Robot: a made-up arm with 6 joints.
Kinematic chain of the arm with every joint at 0, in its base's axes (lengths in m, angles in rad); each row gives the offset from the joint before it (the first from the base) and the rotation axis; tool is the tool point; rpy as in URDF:
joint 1: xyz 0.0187 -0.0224 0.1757 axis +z
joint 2: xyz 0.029 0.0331 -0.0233 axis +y
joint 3: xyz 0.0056 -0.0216 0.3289 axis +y
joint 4: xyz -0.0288 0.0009 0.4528 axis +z
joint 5: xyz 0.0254 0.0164 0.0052 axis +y
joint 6: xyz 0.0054 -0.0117 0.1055 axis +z
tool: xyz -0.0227 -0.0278 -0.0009 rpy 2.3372 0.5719 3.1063
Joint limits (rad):
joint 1: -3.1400..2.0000
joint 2: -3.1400..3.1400
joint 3: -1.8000..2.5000
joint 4: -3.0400..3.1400
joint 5: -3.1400..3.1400
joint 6: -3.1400..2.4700
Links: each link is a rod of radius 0.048 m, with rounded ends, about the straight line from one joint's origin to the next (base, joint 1, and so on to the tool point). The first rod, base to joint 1, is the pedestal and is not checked.
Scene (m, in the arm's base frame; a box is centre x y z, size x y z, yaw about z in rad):
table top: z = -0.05
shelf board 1: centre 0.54 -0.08 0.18 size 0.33 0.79 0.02 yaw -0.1
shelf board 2: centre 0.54 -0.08 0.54 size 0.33 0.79 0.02 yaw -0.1
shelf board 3: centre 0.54 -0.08 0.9 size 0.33 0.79 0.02 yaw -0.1
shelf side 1: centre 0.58 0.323 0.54 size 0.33 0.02 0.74 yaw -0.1
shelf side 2: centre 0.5 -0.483 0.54 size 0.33 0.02 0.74 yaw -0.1
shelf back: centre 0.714 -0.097 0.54 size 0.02 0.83 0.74 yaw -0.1
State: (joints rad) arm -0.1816 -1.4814 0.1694 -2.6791 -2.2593 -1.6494
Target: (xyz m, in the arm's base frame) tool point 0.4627 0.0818 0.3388
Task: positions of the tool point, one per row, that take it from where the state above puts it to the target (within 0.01 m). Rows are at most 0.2 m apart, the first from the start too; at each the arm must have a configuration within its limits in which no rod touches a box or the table.
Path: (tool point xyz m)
1: -0.5775 0.0447 0.4369
2: -0.4883 0.0001 0.5449
3: -0.3700 -0.0239 0.6185
4: -0.2385 -0.0232 0.6516
5: -0.1104 0.0015 0.6423
6: -0.0008 0.0441 0.5930
7: 0.0793 0.0951 0.5092
8: 0.1231 0.1425 0.3991
9: 0.1574 0.1378 0.3774
10: 0.1921 0.1262 0.3602
11: 0.2281 0.1126 0.3481
12: 0.2667 0.1015 0.3388
13: 0.3623 0.1014 0.3499
14: 0.4627 0.0818 0.3388

